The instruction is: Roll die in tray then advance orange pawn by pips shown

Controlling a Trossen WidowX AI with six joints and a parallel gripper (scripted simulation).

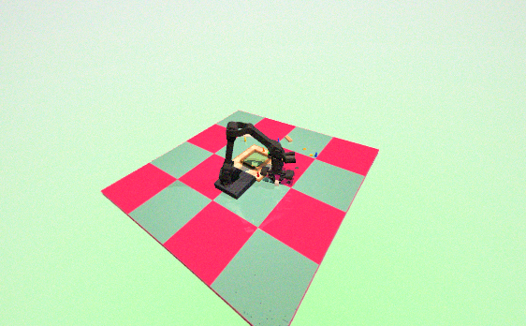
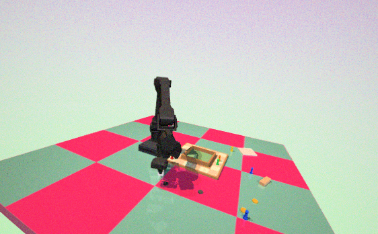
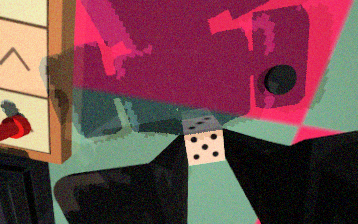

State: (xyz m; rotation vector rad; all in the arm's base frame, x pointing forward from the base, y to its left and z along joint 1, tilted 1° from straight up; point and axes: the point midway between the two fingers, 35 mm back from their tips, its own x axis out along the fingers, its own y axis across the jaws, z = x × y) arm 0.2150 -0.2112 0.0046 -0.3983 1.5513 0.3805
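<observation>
My gripper tip is 180 mm short of the orange pawn, 290 mm to the right of it and 20 mm below it. From my gripper tip the other things lie so: green tray 70 mm ahead, 260 mm to the left; then white die right at my gripper tip; then red pawn 30 mm behind, 130 mm to the left, 20 mm above.
</observation>
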